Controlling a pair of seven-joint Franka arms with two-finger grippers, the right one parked.
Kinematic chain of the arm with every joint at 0, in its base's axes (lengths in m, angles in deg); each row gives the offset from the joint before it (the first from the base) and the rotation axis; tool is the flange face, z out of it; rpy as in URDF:
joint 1: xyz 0 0 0.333 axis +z
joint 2: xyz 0 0 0 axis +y
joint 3: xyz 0 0 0.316 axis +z
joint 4: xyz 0.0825 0 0 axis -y
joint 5: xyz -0.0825 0 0.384 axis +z
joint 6: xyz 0 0 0 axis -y
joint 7: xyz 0.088 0 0 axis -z
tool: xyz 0 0 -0.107 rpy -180 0 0
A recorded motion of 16 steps. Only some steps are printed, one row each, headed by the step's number.
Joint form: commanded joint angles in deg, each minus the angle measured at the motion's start. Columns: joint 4, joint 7, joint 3, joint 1, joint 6, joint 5, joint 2.
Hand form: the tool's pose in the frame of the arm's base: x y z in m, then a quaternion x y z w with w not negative. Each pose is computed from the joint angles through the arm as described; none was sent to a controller.
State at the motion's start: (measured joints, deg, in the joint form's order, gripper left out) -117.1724 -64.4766 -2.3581 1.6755 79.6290 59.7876 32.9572
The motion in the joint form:
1: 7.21 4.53 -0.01 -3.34 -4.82 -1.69 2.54
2: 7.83 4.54 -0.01 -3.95 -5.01 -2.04 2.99
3: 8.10 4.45 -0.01 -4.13 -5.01 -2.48 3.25
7: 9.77 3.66 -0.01 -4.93 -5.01 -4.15 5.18
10: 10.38 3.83 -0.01 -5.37 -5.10 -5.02 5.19
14: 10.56 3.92 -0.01 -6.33 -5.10 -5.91 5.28
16: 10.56 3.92 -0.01 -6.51 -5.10 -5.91 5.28
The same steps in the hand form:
1: 0.5192 0.0713 0.1858 -0.71533 -0.18682 0.19237 0.64529
2: 0.5217 0.0655 0.1845 -0.71627 -0.18555 0.19100 0.64502
3: 0.5221 0.0633 0.1829 -0.71724 -0.18676 0.19208 0.64326
7: 0.5254 0.0537 0.1713 -0.71979 -0.19181 0.19509 0.63801
10: 0.5280 0.0485 0.1732 -0.72303 -0.19469 0.19563 0.63329
14: 0.5281 0.0385 0.1723 -0.72646 -0.19189 0.19564 0.63021
16: 0.5283 0.0368 0.1723 -0.72676 -0.19075 0.19465 0.63052

